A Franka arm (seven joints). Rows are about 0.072 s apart.
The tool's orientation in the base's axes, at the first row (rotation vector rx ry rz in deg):
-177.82 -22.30 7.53
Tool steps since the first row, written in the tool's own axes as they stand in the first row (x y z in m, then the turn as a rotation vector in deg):
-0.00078 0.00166 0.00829 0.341 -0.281 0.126
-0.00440 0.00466 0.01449 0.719 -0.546 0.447
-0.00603 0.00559 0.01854 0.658 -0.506 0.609
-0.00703 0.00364 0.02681 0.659 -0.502 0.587
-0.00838 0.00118 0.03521 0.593 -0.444 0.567
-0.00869 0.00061 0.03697 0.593 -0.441 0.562
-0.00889 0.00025 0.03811 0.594 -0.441 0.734
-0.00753 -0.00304 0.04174 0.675 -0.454 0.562
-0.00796 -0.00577 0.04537 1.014 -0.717 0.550
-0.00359 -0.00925 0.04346 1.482 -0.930 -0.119
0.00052 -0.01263 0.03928 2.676 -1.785 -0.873
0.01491 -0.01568 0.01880 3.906 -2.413 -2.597
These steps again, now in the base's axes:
-0.00105 -0.00180 -0.00823 0.249 0.357 -0.147
-0.00433 -0.00560 -0.01418 0.522 0.707 -0.493
-0.00602 -0.00690 -0.01810 0.459 0.653 -0.650
-0.00816 -0.00525 -0.02622 0.463 0.649 -0.628
-0.01078 -0.00320 -0.03442 0.415 0.577 -0.604
-0.01137 -0.00272 -0.03614 0.417 0.574 -0.599
-0.01175 -0.00242 -0.03725 0.403 0.574 -0.771
-0.01155 0.00110 -0.04091 0.493 0.607 -0.606
-0.01294 0.00365 -0.04443 0.756 0.945 -0.616
-0.00942 0.00810 -0.04281 1.212 1.267 0.017
-0.00593 0.01238 -0.03891 2.219 2.390 0.689
0.00895 0.01888 -0.01962 3.398 3.302 2.319

